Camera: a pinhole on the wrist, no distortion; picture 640 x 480 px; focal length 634.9 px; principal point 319.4 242.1 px. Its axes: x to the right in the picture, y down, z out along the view. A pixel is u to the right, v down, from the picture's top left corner.
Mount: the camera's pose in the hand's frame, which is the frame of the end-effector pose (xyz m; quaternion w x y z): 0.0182 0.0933 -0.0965 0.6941 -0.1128 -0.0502 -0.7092
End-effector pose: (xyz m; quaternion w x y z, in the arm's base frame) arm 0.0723 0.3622 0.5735 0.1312 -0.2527 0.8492 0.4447
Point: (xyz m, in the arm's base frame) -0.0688 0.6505 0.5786
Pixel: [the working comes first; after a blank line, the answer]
In the camera's frame: -0.0455 -0.0245 0.3497

236.9 197.5
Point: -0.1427 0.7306 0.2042
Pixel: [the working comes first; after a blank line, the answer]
In the camera's frame: 0.1911 0.1609 0.5982

522.2 412.8
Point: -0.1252 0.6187 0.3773
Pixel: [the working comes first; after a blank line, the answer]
In the camera's frame: 0.0931 0.1184 0.4210

459.7 420.7
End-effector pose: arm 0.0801 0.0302 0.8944 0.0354 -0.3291 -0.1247 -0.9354
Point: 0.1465 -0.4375 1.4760
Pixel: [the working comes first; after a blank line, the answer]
In the camera's frame: -0.3763 0.2303 0.5781

outside the picture
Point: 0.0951 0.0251 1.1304
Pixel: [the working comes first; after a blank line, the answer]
In the camera's frame: 0.0991 0.0940 0.2755

547.7 458.7
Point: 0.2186 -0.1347 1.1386
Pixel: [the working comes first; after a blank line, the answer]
In the camera's frame: -0.0605 -0.0084 0.3457

208.3 226.7
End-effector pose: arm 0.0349 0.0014 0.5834 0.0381 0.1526 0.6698 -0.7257
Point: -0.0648 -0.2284 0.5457
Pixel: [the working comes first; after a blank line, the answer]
In the camera's frame: 0.1354 0.0254 0.3182

589.5 292.8
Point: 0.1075 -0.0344 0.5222
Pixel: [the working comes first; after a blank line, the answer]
In the camera's frame: 0.0392 -0.0851 0.1028

outside the picture
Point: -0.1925 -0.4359 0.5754
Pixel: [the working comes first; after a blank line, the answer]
In the camera's frame: 0.2266 0.0893 0.5370

587.3 347.7
